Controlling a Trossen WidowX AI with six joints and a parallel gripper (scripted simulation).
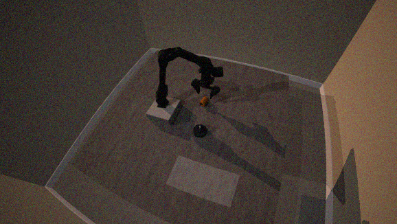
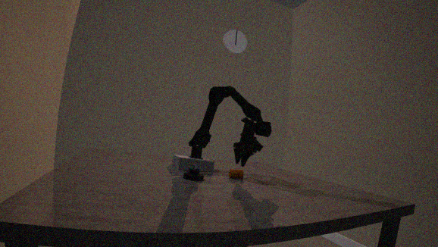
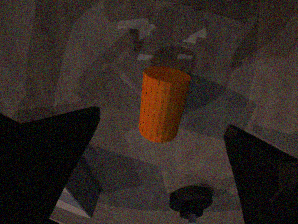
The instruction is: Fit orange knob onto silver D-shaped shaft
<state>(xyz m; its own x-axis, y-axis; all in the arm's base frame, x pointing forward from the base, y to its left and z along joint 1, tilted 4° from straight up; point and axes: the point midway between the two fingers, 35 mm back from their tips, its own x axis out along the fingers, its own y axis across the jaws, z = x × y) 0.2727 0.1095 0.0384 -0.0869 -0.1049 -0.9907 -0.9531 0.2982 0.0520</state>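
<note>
Now: the orange knob 4 cm below my gripper tip. Round my gripper tip: dark round pedestal (2 cm ahead, 23 cm to the right, 3 cm below).
</note>
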